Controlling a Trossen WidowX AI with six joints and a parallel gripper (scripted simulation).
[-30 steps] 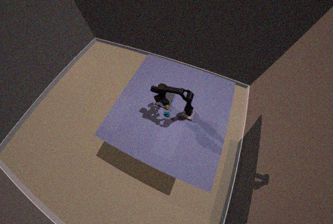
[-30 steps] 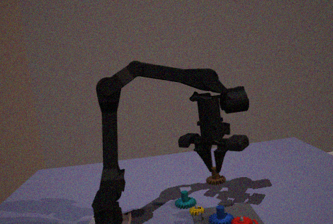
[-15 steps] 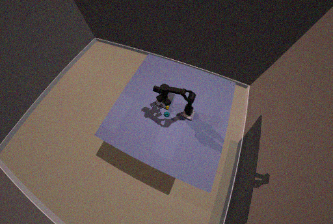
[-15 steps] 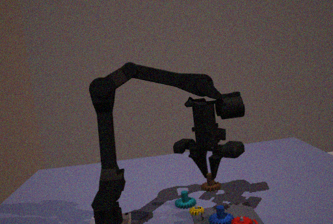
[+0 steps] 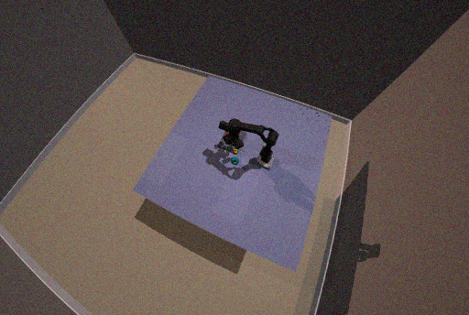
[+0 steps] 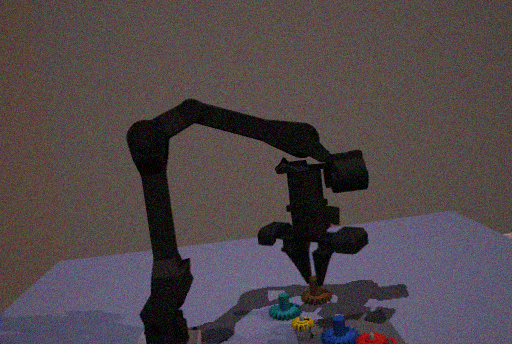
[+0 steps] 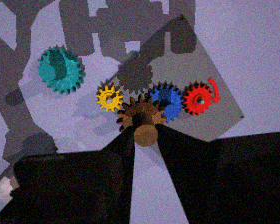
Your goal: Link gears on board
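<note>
Now: gripper tip 30 mm past the yellow gear, 30 mm to the right of it and 90 mm above it. Round my gripper tip: red gear (90 mm ahead, 50 mm to the right, 90 mm below); then blue gear (30 mm ahead, 20 mm to the right, 80 mm below); then brown gear (10 mm below).
</note>
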